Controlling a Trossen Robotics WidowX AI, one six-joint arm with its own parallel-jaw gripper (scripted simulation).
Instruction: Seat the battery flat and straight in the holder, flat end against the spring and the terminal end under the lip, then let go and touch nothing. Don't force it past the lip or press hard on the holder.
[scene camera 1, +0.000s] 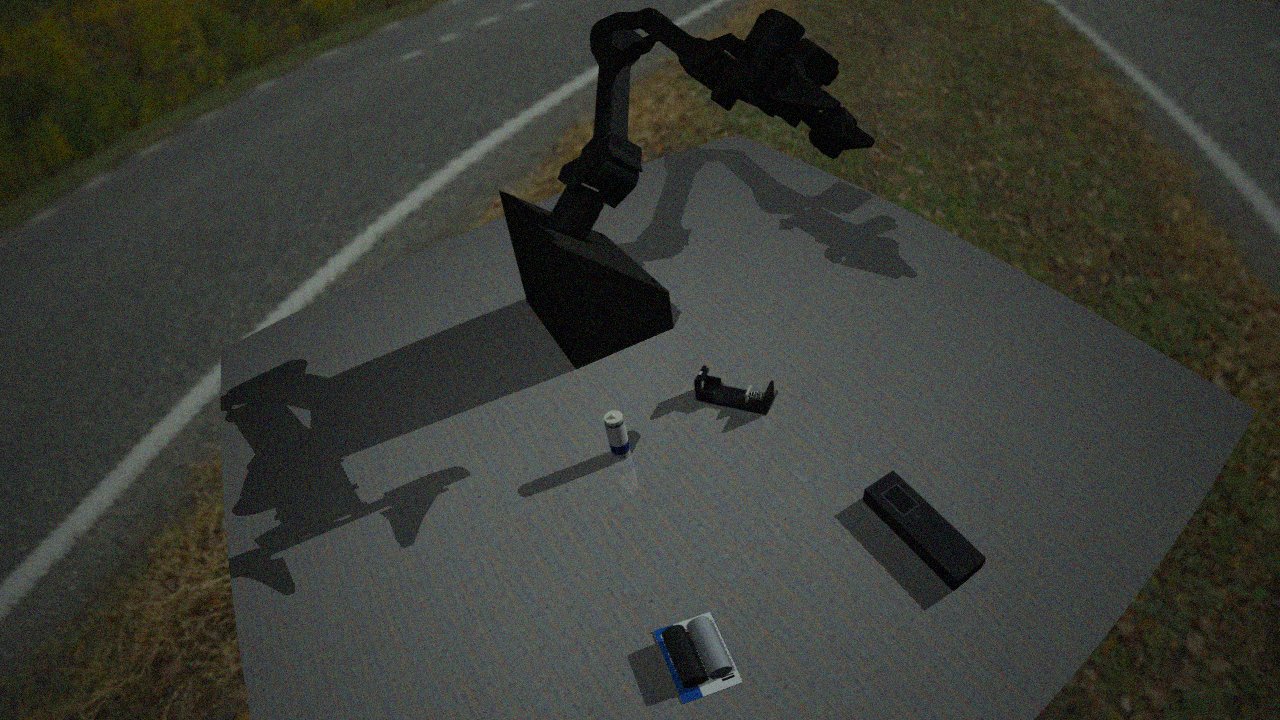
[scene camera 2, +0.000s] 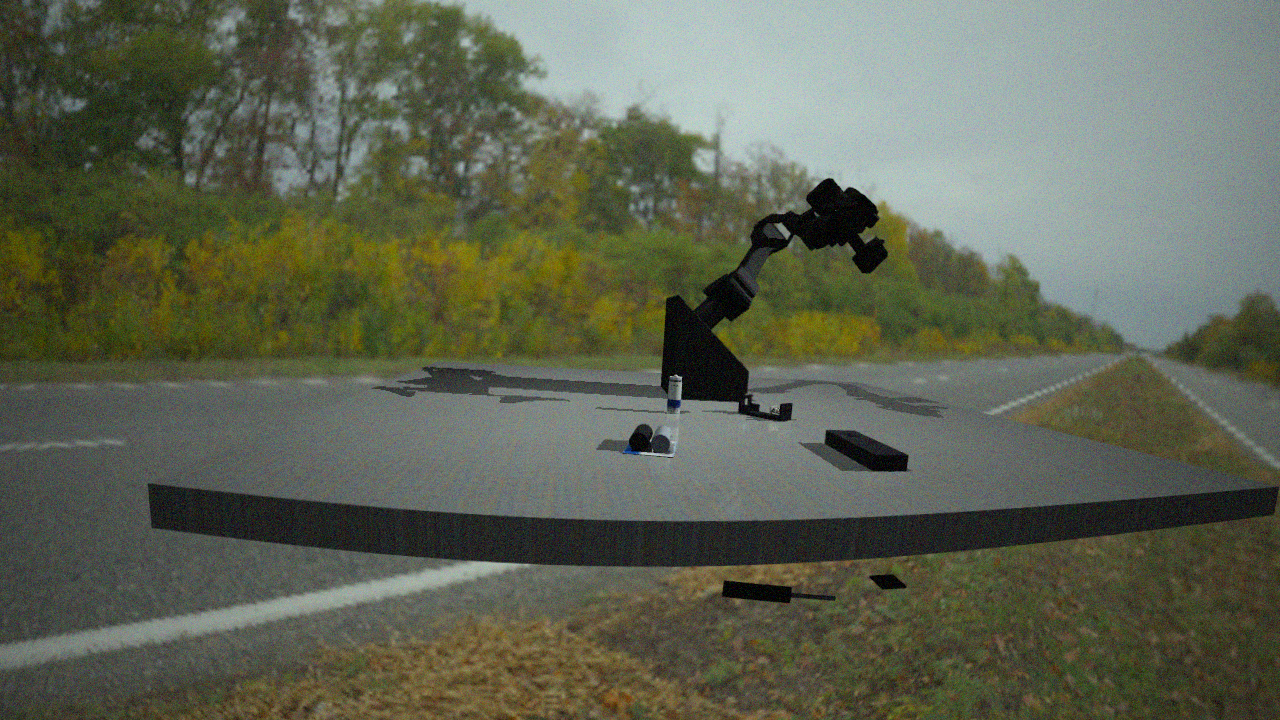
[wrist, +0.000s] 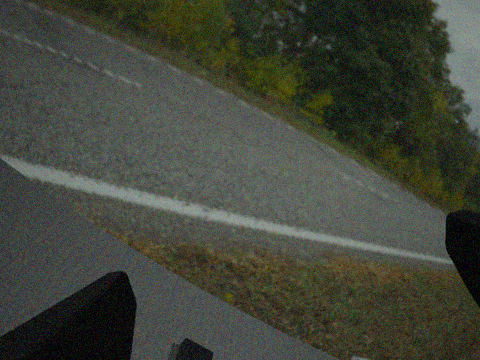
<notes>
My gripper (scene camera 1: 856, 125) is open and holds nothing. I also see a black remote (scene camera 1: 944, 549).
My gripper is seen too in scene camera 2 (scene camera 2: 869, 223) and in the wrist view (wrist: 293, 263). The black remote also shows in scene camera 2 (scene camera 2: 868, 452).
</notes>
